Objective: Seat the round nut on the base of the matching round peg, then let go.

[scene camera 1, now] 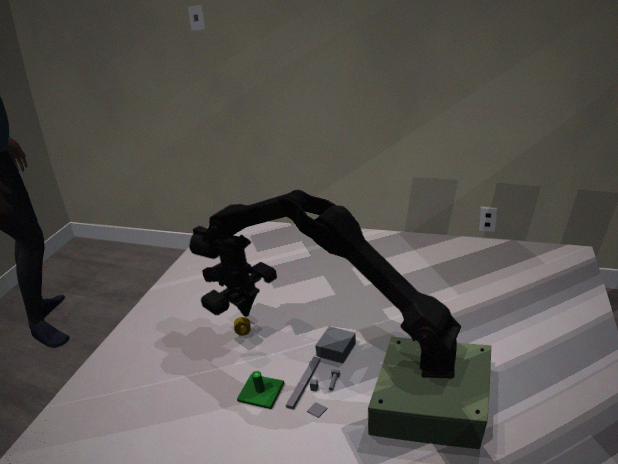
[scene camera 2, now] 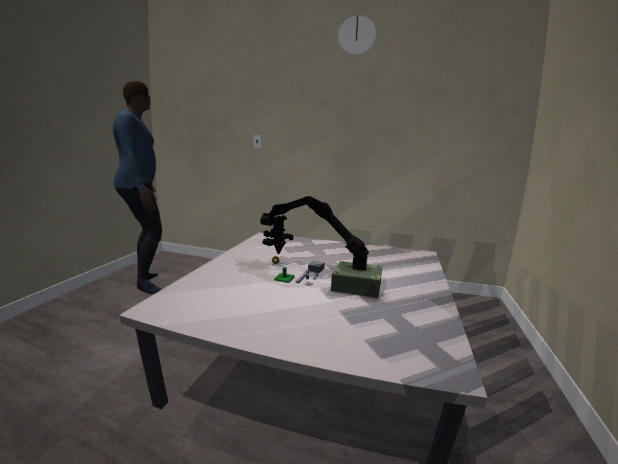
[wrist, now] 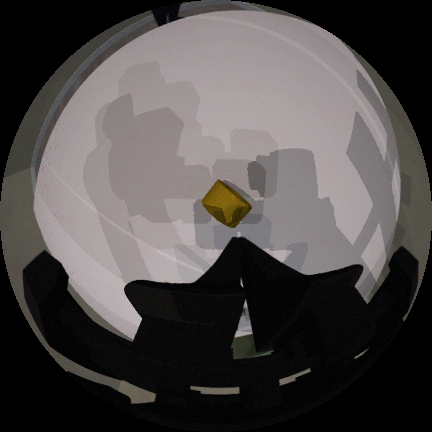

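The round yellow nut point(scene camera 1: 242, 325) point(scene camera 2: 276, 260) point(wrist: 226, 203) lies on its side on the white table point(scene camera 1: 146, 405), apart from the peg. The green round peg point(scene camera 1: 257, 381) point(scene camera 2: 284, 272) stands upright on its green square base point(scene camera 1: 272, 392) nearer the front. My gripper point(scene camera 1: 244, 309) point(scene camera 2: 278, 250) point(wrist: 236, 242) is shut with nothing between the fingers. Its tips hang just above the nut, a little to its near side in the wrist view.
A grey block point(scene camera 1: 335, 343), a long grey bar point(scene camera 1: 303, 382), a small bolt point(scene camera 1: 334, 379), a small cube point(scene camera 1: 314, 384) and a flat grey tile point(scene camera 1: 316, 409) lie right of the peg. The arm's green mounting box point(scene camera 1: 431, 396) stands at the right. A person point(scene camera 2: 136, 184) stands left of the table.
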